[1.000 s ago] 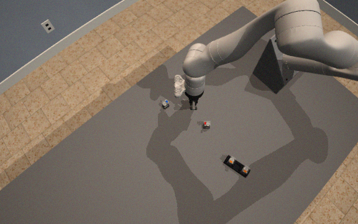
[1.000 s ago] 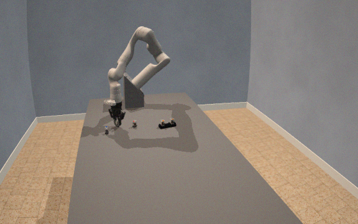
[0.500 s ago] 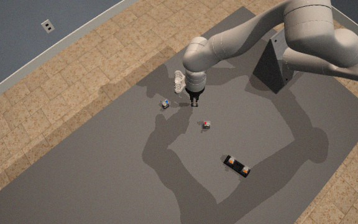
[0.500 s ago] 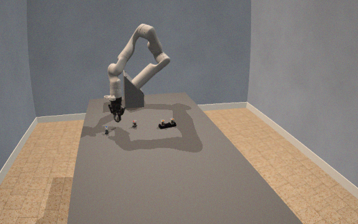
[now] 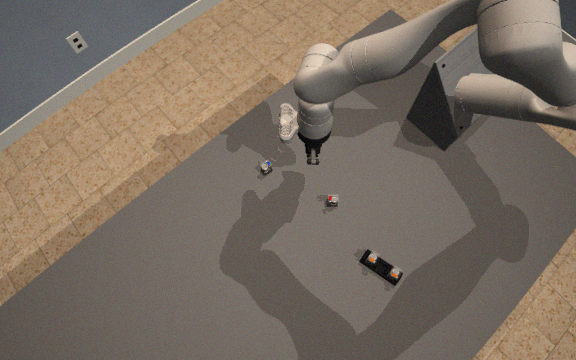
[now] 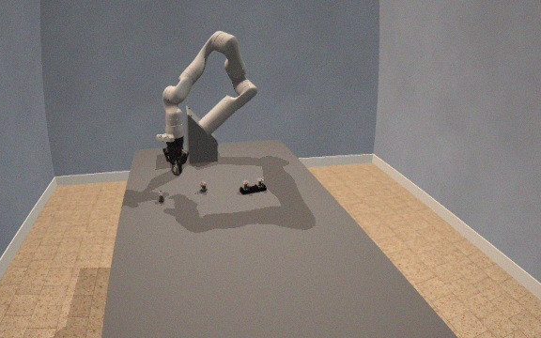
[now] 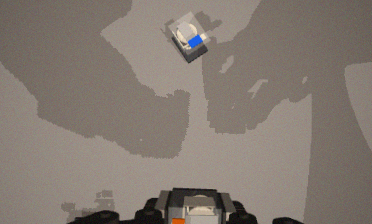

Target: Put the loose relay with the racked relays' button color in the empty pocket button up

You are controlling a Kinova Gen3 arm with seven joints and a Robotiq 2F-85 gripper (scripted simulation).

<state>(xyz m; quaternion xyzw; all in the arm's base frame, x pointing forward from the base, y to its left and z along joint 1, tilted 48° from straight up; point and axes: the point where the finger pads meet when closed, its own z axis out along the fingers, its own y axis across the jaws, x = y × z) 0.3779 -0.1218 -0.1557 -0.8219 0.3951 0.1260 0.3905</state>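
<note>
Right now my hand is 80 mm short of the black rack, 310 mm to the right of it and 90 mm above it.
</note>
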